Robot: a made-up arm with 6 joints. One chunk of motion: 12 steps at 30 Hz.
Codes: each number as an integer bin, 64 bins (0 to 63) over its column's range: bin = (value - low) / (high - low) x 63, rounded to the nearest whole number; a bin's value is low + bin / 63 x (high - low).
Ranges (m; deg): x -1..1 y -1..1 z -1..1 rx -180..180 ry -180..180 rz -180..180
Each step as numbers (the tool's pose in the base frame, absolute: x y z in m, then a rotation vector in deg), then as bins.
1 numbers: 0.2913 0.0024 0.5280 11.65 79.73 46.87
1 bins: 41 32 48 34 45 40
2 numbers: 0.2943 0.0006 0.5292 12.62 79.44 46.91
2 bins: 41 32 48 34 45 40
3 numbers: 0.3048 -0.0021 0.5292 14.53 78.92 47.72
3 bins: 41 31 48 34 45 40
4 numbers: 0.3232 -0.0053 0.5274 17.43 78.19 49.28
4 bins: 42 31 48 35 45 40
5 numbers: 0.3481 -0.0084 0.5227 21.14 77.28 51.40
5 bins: 42 31 48 35 45 40
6 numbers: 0.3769 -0.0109 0.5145 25.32 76.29 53.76
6 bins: 43 31 48 36 45 41
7 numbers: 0.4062 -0.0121 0.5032 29.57 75.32 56.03
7 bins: 44 31 47 37 45 41
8 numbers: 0.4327 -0.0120 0.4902 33.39 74.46 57.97
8 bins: 45 31 47 37 45 42
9 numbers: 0.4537 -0.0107 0.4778 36.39 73.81 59.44
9 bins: 46 31 47 38 44 42
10 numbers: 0.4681 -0.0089 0.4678 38.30 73.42 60.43
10 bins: 46 31 46 38 44 42
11 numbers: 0.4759 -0.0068 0.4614 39.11 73.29 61.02
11 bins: 46 31 46 38 44 42
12 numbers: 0.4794 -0.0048 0.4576 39.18 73.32 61.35
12 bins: 47 31 46 38 44 42
